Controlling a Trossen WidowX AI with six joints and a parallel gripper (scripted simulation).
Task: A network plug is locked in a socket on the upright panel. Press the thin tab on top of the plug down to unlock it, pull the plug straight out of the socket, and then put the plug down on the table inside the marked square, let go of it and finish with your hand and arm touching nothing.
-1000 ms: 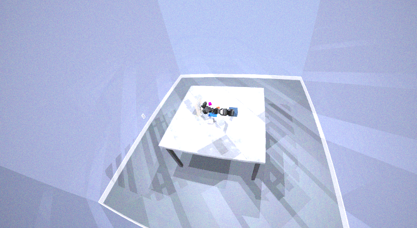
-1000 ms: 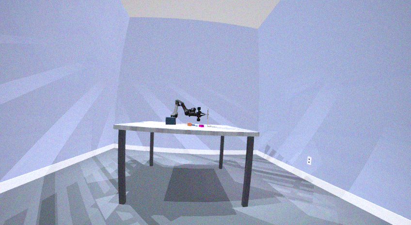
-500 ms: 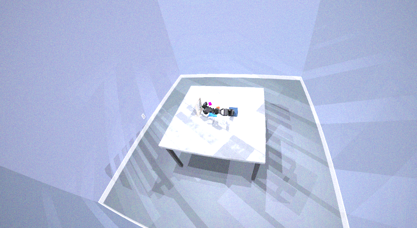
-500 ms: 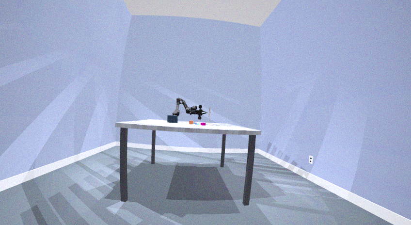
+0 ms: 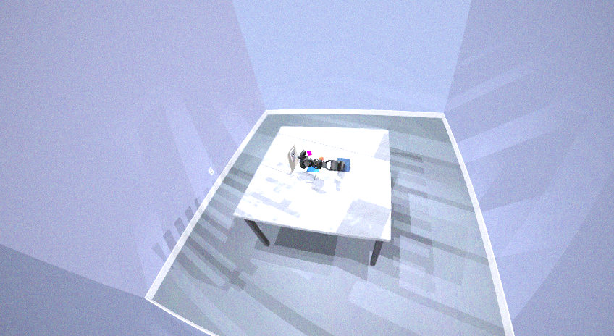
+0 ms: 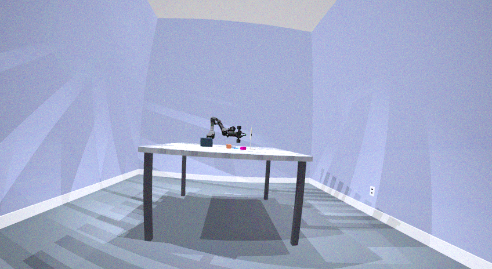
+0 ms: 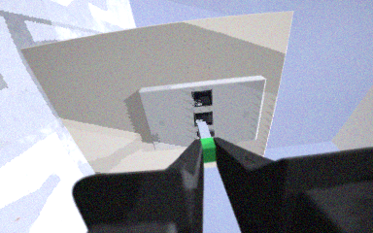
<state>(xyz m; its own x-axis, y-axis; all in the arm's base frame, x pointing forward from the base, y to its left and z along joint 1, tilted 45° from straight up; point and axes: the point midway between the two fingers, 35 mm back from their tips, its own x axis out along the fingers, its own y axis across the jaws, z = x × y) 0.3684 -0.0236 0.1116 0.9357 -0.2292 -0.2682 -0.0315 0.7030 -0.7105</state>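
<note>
Now: gripper tip 13 cm past the blue marked square, 3 cm to the left of it and 15 cm above it. Also, from my gripper tip: network plug: right at my gripper tip; then beige panel: 6 cm ahead, 1 cm to the right, 5 cm below.
</note>
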